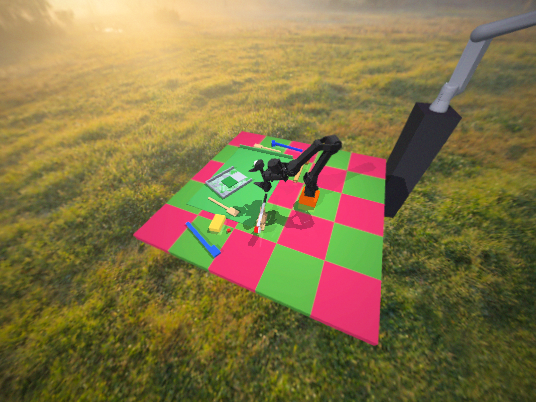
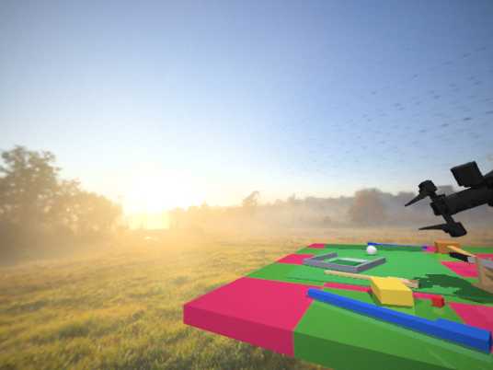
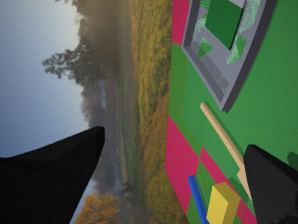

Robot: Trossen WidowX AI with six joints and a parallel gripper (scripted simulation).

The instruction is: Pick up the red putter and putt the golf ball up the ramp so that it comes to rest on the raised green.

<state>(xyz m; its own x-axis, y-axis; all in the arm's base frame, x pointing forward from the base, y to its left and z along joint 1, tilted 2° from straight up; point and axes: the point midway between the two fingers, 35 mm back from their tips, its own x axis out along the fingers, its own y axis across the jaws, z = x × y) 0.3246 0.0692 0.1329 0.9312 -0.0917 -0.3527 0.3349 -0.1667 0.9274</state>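
My gripper tip is 16 cm to the right of the red putter, 12 cm above it and 10 cm past it. Round my gripper tip: white golf ball (34 cm to the right, 16 cm below, 7 cm ahead); small red piece (28 cm to the left, 17 cm below, 6 cm ahead); yellow block (25 cm to the left, 17 cm below, 14 cm ahead).
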